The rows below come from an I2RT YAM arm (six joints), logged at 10 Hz.
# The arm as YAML. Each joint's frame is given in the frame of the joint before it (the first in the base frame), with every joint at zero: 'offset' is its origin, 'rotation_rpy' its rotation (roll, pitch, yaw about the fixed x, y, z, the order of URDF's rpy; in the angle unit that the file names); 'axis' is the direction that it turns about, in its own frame. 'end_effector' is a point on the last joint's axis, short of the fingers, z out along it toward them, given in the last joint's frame.
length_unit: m
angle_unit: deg
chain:
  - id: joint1
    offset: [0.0, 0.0, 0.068]
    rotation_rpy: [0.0, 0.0, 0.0]
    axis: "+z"
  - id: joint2
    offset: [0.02, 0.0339, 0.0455]
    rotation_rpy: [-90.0, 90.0, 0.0]
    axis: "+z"
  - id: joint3
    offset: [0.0, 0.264, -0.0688]
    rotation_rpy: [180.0, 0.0, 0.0]
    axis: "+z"
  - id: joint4
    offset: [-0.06, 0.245, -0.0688]
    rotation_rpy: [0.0, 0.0, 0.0]
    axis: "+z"
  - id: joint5
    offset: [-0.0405, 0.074, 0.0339]
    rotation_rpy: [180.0, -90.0, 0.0]
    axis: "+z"
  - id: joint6
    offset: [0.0, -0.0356, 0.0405]
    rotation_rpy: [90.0, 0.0, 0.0]
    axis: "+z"
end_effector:
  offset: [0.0, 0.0, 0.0]
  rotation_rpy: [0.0, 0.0, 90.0]
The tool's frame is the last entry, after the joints.
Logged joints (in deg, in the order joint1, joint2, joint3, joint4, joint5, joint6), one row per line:
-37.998, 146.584, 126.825, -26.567, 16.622, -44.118
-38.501, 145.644, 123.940, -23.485, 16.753, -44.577
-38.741, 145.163, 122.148, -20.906, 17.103, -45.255
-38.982, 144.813, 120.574, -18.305, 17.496, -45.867
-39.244, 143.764, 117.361, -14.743, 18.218, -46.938
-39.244, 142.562, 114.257, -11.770, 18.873, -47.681
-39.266, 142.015, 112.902, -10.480, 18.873, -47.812
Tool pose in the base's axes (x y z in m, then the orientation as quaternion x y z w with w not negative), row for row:
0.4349, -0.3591, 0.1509, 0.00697, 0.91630, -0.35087, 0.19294
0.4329, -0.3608, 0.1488, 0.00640, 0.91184, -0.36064, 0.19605
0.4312, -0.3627, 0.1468, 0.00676, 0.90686, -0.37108, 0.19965
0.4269, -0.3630, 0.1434, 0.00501, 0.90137, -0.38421, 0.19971
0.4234, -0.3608, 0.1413, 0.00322, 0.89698, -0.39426, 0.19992
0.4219, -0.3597, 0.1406, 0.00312, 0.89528, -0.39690, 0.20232
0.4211, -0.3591, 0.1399, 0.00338, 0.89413, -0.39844, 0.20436
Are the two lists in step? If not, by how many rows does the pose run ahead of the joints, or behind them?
The pose runs 1 row ahead of the joints: the pose in row i belongs to the joints in row i + 1.
